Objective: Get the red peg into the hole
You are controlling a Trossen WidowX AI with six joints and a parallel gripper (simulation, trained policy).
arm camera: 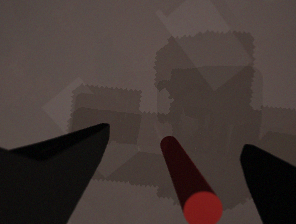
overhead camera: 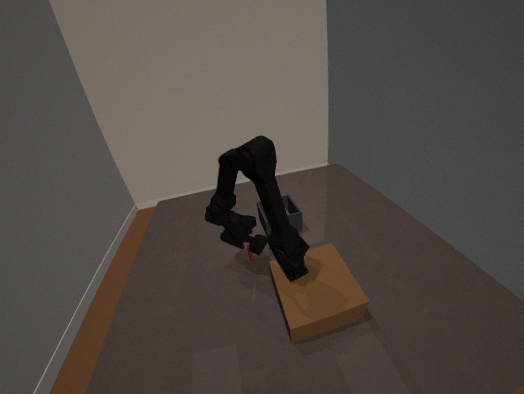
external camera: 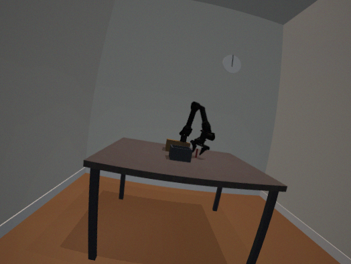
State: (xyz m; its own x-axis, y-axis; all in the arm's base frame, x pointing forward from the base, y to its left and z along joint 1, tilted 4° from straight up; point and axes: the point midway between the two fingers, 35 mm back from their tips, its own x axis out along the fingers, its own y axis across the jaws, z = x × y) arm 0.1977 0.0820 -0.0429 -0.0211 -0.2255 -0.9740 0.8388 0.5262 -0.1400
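The grey plate is 13 cm ahead of my gripper tip, 19 cm to the right of it and 1 cm above it. From my gripper tip the other things lie so: red peg 1 cm behind, 1 cm to the left; dark blue-grey box 13 cm ahead, 19 cm to the right, 1 cm below.
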